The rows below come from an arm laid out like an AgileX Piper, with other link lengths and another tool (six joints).
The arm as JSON. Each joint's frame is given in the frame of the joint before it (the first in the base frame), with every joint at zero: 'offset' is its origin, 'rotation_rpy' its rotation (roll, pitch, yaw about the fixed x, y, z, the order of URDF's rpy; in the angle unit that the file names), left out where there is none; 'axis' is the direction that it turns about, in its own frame. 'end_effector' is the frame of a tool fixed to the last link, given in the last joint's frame.
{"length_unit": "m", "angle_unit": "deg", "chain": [
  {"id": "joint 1", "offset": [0.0, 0.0, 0.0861], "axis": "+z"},
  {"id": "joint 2", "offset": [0.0, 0.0, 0.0], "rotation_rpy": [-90.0, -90.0, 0.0], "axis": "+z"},
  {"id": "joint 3", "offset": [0.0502, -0.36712, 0.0], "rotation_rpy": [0.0, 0.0, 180.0], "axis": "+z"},
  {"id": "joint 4", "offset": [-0.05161, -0.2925, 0.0], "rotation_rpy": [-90.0, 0.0, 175.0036], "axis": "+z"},
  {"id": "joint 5", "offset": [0.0, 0.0, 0.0], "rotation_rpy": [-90.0, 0.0, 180.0], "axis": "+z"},
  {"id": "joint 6", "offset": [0.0, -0.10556, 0.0], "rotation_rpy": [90.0, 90.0, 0.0], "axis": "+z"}
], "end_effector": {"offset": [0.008, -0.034, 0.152], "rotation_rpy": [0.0, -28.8, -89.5]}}
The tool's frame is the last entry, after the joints.
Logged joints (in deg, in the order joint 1, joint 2, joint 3, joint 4, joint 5, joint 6), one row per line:
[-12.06, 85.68, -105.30, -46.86, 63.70, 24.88]
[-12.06, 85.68, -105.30, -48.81, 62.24, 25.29]
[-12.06, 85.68, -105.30, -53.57, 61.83, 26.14]
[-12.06, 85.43, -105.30, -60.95, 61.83, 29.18]
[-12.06, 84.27, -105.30, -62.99, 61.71, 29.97]
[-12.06, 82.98, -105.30, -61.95, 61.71, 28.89]
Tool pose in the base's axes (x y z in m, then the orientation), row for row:
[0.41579, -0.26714, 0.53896, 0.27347, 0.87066, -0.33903, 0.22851]
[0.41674, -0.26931, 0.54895, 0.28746, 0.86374, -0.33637, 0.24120]
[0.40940, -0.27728, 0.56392, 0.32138, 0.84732, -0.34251, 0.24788]
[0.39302, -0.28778, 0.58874, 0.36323, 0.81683, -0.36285, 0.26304]
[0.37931, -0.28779, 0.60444, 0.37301, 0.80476, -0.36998, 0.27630]
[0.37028, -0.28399, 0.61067, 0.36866, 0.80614, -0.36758, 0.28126]
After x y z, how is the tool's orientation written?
As a quaternion, w x y z.
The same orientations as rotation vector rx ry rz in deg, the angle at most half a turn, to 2 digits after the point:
[134.20, -52.26, 35.22]
[132.19, -51.48, 36.92]
[127.51, -51.54, 37.30]
[120.46, -53.51, 38.79]
[118.13, -54.31, 40.56]
[118.58, -54.07, 41.37]

